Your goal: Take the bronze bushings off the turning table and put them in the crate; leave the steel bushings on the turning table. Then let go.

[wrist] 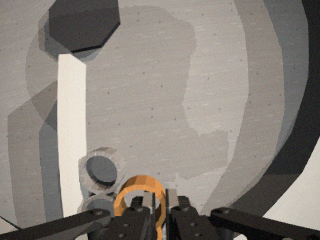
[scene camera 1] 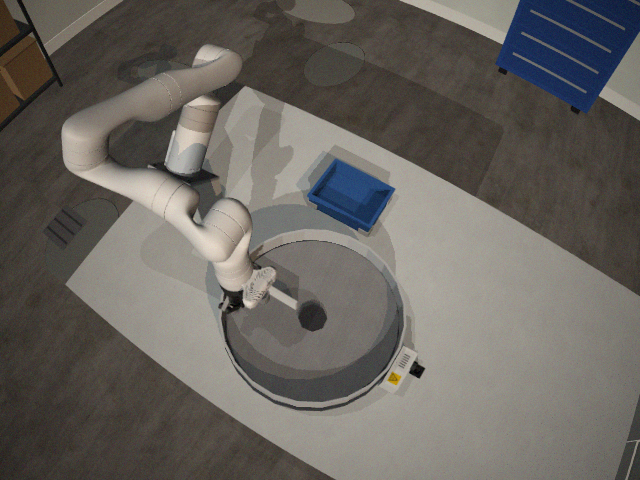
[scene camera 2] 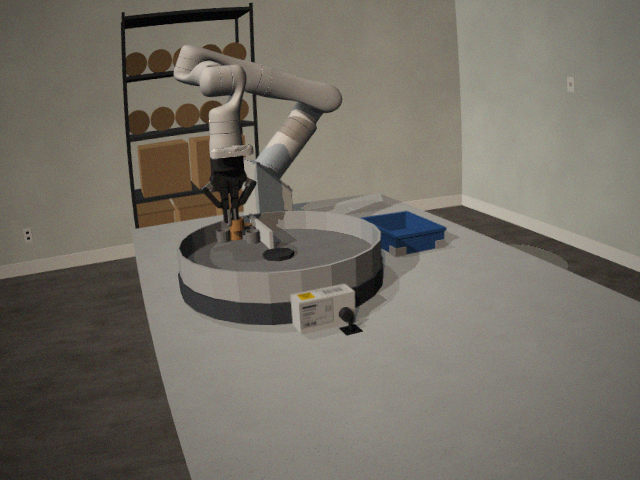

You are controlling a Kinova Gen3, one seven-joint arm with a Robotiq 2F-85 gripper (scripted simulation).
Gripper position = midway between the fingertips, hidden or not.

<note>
In view: my gripper (scene camera 2: pixel 231 224), a bronze bushing (wrist: pixel 140 182), a blue crate (scene camera 1: pixel 348 189) and a turning table (scene camera 1: pixel 342 334).
My gripper is seen too in the wrist view (wrist: pixel 160 203). The blue crate is seen too in scene camera 2 (scene camera 2: pixel 395 228). The turning table also shows in the wrist view (wrist: pixel 203 103) and in scene camera 2 (scene camera 2: pixel 294 249).
</note>
